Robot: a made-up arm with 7 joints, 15 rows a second.
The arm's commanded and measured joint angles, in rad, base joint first. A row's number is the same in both.
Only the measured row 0 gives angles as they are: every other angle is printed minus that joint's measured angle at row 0.
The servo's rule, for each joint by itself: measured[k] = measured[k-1] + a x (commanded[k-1-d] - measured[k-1]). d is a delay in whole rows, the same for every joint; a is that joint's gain. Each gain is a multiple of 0.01, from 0.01 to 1. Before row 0 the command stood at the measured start. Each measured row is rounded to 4 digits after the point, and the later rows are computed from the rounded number. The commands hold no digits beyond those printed.
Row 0, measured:
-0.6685, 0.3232, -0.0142, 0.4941, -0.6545, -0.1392, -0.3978
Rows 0 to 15, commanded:
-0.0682, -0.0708, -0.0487, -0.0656, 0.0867, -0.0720, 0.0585
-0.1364, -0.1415, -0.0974, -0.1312, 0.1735, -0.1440, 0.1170
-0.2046, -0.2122, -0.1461, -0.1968, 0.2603, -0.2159, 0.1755
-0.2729, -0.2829, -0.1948, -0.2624, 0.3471, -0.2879, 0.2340
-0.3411, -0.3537, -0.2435, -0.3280, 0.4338, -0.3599, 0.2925
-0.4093, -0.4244, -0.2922, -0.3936, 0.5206, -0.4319, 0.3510
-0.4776, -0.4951, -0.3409, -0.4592, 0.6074, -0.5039, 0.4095
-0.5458, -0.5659, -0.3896, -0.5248, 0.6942, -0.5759, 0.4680
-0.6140, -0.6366, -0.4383, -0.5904, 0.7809, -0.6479, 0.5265
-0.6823, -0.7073, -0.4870, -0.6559, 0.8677, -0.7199, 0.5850
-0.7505, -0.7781, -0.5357, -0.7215, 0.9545, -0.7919, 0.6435
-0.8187, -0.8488, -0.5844, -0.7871, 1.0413, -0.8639, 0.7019
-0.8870, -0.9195, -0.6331, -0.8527, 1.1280, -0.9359, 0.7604
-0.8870, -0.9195, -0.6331, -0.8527, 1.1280, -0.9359, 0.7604
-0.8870, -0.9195, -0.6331, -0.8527, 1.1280, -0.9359, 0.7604
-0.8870, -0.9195, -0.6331, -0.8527, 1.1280, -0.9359, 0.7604
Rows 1 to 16, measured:
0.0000, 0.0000, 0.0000, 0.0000, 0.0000, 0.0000, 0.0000
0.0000, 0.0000, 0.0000, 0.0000, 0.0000, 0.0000, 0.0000
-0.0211, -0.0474, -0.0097, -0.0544, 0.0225, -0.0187, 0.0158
-0.0568, -0.1104, -0.0272, -0.1181, 0.0618, -0.0513, 0.0431
-0.1026, -0.1786, -0.0510, -0.1834, 0.1134, -0.0941, 0.0788
-0.1554, -0.2485, -0.0798, -0.2490, 0.1742, -0.1445, 0.1207
-0.2130, -0.3190, -0.1125, -0.3146, 0.2417, -0.2005, 0.1671
-0.2739, -0.3896, -0.1484, -0.3802, 0.3142, -0.2607, 0.2168
-0.3370, -0.4603, -0.1869, -0.4458, 0.3904, -0.3239, 0.2688
-0.4017, -0.5311, -0.2274, -0.5114, 0.4694, -0.3894, 0.3226
-0.4675, -0.6018, -0.2696, -0.5770, 0.5504, -0.4566, 0.3777
-0.5341, -0.6725, -0.3131, -0.6425, 0.6329, -0.5251, 0.4337
-0.6012, -0.7433, -0.3576, -0.7081, 0.7165, -0.5945, 0.4903
-0.6686, -0.8140, -0.4030, -0.7737, 0.8009, -0.6645, 0.5474
-0.7363, -0.8847, -0.4490, -0.8393, 0.8859, -0.7351, 0.6049
-0.7830, -0.9080, -0.4858, -0.8504, 0.9488, -0.7873, 0.6469
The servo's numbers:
d 2
a 0.31 0.67 0.20 0.83 0.26 0.26 0.27

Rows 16 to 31, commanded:
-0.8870, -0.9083, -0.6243, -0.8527, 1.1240, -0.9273, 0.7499
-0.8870, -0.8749, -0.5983, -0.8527, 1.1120, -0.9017, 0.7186
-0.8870, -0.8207, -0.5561, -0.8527, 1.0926, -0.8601, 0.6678
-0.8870, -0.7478, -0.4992, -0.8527, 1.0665, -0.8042, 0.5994
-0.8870, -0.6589, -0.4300, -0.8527, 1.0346, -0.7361, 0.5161
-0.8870, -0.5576, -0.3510, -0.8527, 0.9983, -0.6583, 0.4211
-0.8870, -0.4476, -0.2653, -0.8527, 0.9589, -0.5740, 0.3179
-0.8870, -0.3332, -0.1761, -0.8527, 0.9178, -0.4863, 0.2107
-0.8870, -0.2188, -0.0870, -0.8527, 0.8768, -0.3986, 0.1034
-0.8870, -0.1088, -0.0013, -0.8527, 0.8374, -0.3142, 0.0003
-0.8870, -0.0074, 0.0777, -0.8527, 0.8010, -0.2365, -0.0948
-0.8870, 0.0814, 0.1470, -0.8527, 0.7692, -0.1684, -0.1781
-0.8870, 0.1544, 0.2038, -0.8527, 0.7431, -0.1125, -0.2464
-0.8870, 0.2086, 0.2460, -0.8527, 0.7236, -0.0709, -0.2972
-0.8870, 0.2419, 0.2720, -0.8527, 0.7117, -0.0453, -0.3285
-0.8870, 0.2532, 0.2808, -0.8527, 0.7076, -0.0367, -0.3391
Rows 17 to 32, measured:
-0.8152, -0.9157, -0.5153, -0.8523, 0.9954, -0.8259, 0.6775
-0.8375, -0.9182, -0.5389, -0.8526, 1.0299, -0.8545, 0.6999
-0.8528, -0.9116, -0.5560, -0.8527, 1.0544, -0.8734, 0.7134
-0.8634, -0.8870, -0.5645, -0.8527, 1.0694, -0.8808, 0.7148
-0.8707, -0.8426, -0.5628, -0.8527, 1.0754, -0.8754, 0.7021
-0.8758, -0.7791, -0.5501, -0.8527, 1.0731, -0.8569, 0.6744
-0.8793, -0.6986, -0.5261, -0.8527, 1.0631, -0.8255, 0.6317
-0.8817, -0.6041, -0.4911, -0.8527, 1.0463, -0.7820, 0.5748
-0.8833, -0.4992, -0.4459, -0.8527, 1.0236, -0.7279, 0.5054
-0.8844, -0.3880, -0.3919, -0.8527, 0.9961, -0.6651, 0.4258
-0.8852, -0.2746, -0.3309, -0.8527, 0.9651, -0.5958, 0.3388
-0.8858, -0.1635, -0.2650, -0.8527, 0.9319, -0.5226, 0.2474
-0.8862, -0.0589, -0.1965, -0.8527, 0.8979, -0.4482, 0.1550
-0.8864, 0.0351, -0.1278, -0.8527, 0.8644, -0.3755, 0.0651
-0.8866, 0.1150, -0.0615, -0.8527, 0.8329, -0.3071, -0.0190
-0.8867, 0.1777, 0.0000, -0.8527, 0.8045, -0.2457, -0.0941

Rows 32 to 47, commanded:
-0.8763, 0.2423, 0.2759, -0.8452, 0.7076, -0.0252, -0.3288
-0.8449, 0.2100, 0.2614, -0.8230, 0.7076, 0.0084, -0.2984
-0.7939, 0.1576, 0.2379, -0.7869, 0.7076, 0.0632, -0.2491
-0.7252, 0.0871, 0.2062, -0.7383, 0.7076, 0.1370, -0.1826
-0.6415, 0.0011, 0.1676, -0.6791, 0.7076, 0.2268, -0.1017
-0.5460, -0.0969, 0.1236, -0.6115, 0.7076, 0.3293, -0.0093
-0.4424, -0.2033, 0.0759, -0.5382, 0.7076, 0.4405, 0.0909
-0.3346, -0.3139, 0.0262, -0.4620, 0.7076, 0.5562, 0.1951
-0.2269, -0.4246, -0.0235, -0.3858, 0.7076, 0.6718, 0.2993
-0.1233, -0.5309, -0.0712, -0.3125, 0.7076, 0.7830, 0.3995
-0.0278, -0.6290, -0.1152, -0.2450, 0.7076, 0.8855, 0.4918
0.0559, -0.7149, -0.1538, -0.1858, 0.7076, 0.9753, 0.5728
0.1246, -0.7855, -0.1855, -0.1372, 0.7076, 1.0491, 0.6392
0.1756, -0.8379, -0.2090, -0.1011, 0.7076, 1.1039, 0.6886
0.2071, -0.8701, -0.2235, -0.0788, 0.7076, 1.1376, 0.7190
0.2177, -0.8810, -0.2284, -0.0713, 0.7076, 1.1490, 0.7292
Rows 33 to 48, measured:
-0.8868, 0.2207, 0.0544, -0.8527, 0.7804, -0.1936, -0.1574
-0.8869, 0.2425, 0.0997, -0.8527, 0.7615, -0.1528, -0.2065
-0.8836, 0.2424, 0.1349, -0.8465, 0.7475, -0.1196, -0.2395
-0.8716, 0.2207, 0.1602, -0.8270, 0.7371, -0.0863, -0.2554
-0.8475, 0.1784, 0.1757, -0.7937, 0.7294, -0.0474, -0.2537
-0.8096, 0.1172, 0.1818, -0.7477, 0.7237, 0.0005, -0.2345
-0.7575, 0.0394, 0.1790, -0.6908, 0.7195, 0.0593, -0.1986
-0.6919, -0.0519, 0.1679, -0.6250, 0.7164, 0.1295, -0.1475
-0.6146, -0.1533, 0.1495, -0.5530, 0.7141, 0.2104, -0.0831
-0.5278, -0.2609, 0.1248, -0.4775, 0.7124, 0.3003, -0.0080
-0.4345, -0.3706, 0.0951, -0.4014, 0.7112, 0.3969, 0.0750
-0.3380, -0.4780, 0.0618, -0.3276, 0.7103, 0.4973, 0.1626
-0.2418, -0.5792, 0.0264, -0.2590, 0.7096, 0.5982, 0.2515
-0.1495, -0.6701, -0.0096, -0.1982, 0.7091, 0.6962, 0.3383
-0.0645, -0.7474, -0.0448, -0.1476, 0.7087, 0.7880, 0.4195
0.0099, -0.8080, -0.0776, -0.1090, 0.7084, 0.8701, 0.4922

